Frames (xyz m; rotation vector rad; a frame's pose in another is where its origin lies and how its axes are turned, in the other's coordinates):
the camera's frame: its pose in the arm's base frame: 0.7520 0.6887 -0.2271 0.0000 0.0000 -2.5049
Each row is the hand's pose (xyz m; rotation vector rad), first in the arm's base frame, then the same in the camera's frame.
Working: the arm's base frame: its pose in the camera's frame: 1.0141 0.1067 0.2271 0.0000 0.0000 2.5049

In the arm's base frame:
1: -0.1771 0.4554 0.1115 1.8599 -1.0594 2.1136
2: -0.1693 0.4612 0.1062 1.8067 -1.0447 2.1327
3: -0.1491 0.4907 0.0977 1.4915 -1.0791 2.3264
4: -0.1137 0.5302 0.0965 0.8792 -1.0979 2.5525
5: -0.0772 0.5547 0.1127 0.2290 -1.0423 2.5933
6: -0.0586 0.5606 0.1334 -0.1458 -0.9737 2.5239
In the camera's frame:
1: 0.8858 -0.3648 0.3386 -1.1993 -1.0834 -0.6437
2: 0.8760 -0.3648 0.3333 -1.1813 -1.0533 -0.6760
3: 0.8423 -0.3765 0.3248 -1.1095 -0.8024 -0.7253
4: 0.7903 -0.3872 0.3236 -0.9670 -0.3605 -0.8179
5: 0.7464 -0.3852 0.3398 -0.7966 0.0816 -0.9494
6: 0.7279 -0.3789 0.3605 -0.6806 0.3431 -1.0491

